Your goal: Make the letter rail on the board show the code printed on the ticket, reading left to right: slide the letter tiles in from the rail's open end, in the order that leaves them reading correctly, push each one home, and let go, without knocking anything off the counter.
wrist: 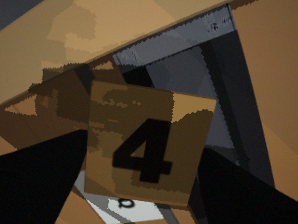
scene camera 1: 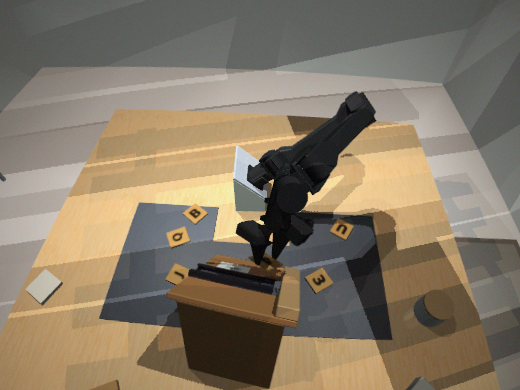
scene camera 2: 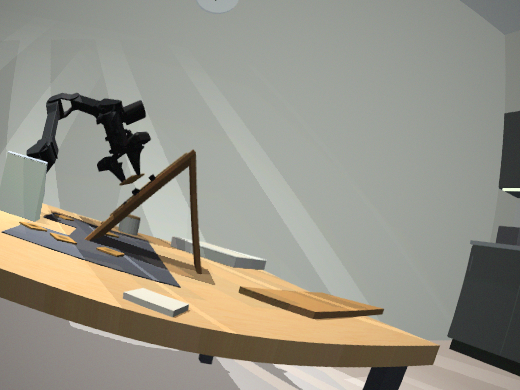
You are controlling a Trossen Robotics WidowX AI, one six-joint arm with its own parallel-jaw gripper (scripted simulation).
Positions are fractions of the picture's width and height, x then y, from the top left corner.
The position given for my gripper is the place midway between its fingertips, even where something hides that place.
Note:
My gripper (scene camera 1: 0.51,0.67) carries a tile marked 4 (wrist: 0.49,0.65). Further things: a white pad (scene camera 2: 0.32,0.79), a flat wooden slab (scene camera 2: 0.61,0.78), a sloped wooden board (scene camera 1: 0.45,0.83) and a dark mat (scene camera 2: 0.27,0.67).
My gripper is seen too in the wrist view (wrist: 0.48,0.66) and in scene camera 2 (scene camera 2: 0.25,0.46). The sloped wooden board is seen too in the wrist view (wrist: 0.79,0.27) and in scene camera 2 (scene camera 2: 0.27,0.50). The wrist view does not show the white pad: it is out of frame. The wrist view misses the flat wooden slab, which is hidden by the sloped wooden board.

